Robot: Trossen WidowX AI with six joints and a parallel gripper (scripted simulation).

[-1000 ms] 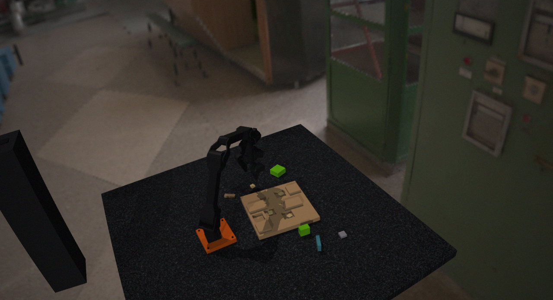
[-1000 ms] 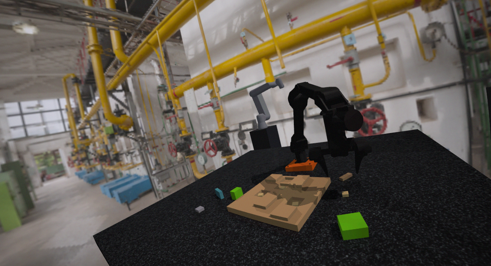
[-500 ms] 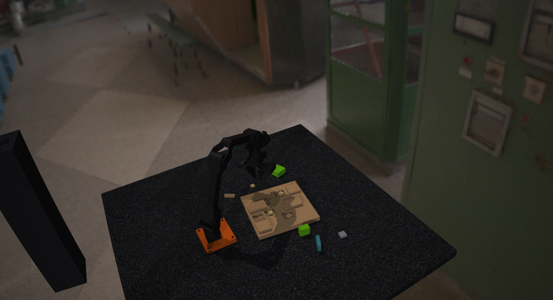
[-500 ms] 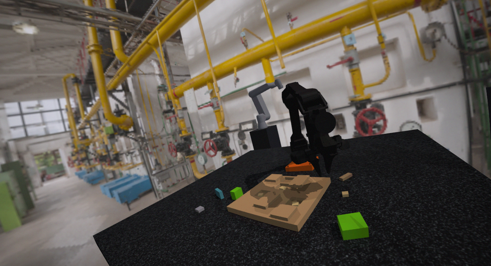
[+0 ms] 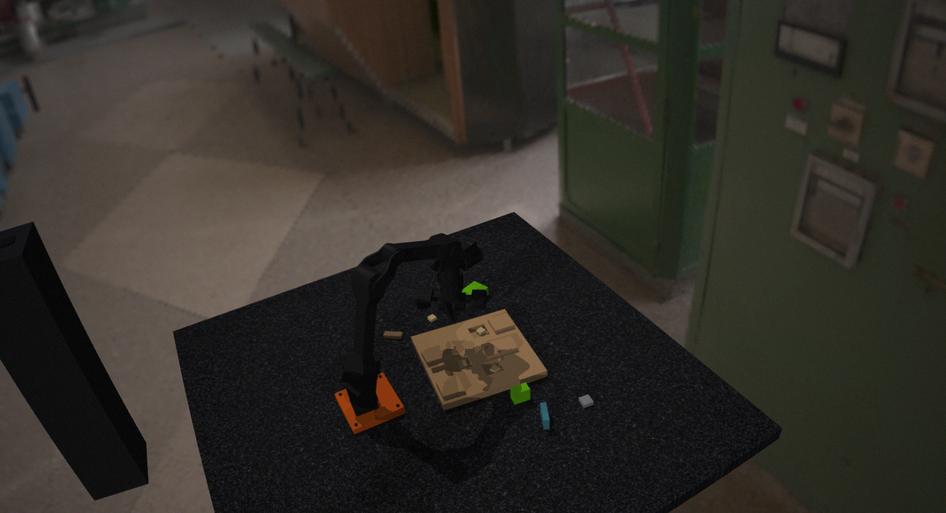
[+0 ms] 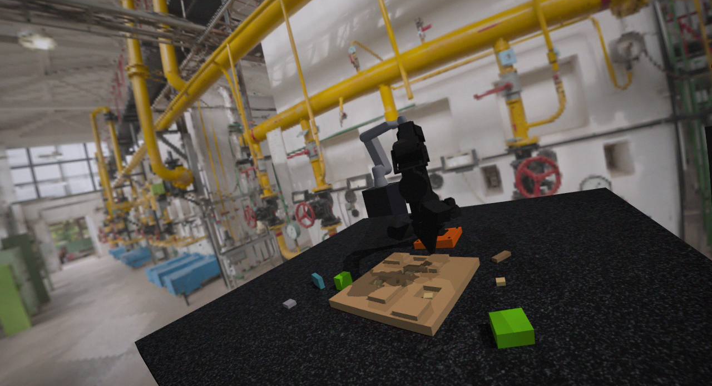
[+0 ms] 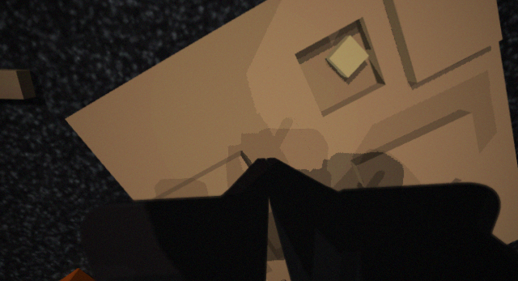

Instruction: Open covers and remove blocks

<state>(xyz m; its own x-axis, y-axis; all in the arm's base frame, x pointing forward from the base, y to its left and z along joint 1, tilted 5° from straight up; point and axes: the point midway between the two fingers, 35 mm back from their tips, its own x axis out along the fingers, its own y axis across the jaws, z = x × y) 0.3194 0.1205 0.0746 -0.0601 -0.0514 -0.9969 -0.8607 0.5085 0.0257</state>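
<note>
The tan puzzle board lies 9 cm to the right of my gripper tip, 7 cm below it and 3 cm ahead of it. The rest, counted from my gripper tip: teal block (37 cm to the right, 8 cm ahead, 7 cm below); small green cube (27 cm to the right, 7 cm below, 6 cm ahead); large green block (19 cm to the left, 14 cm ahead, 7 cm below).
</note>
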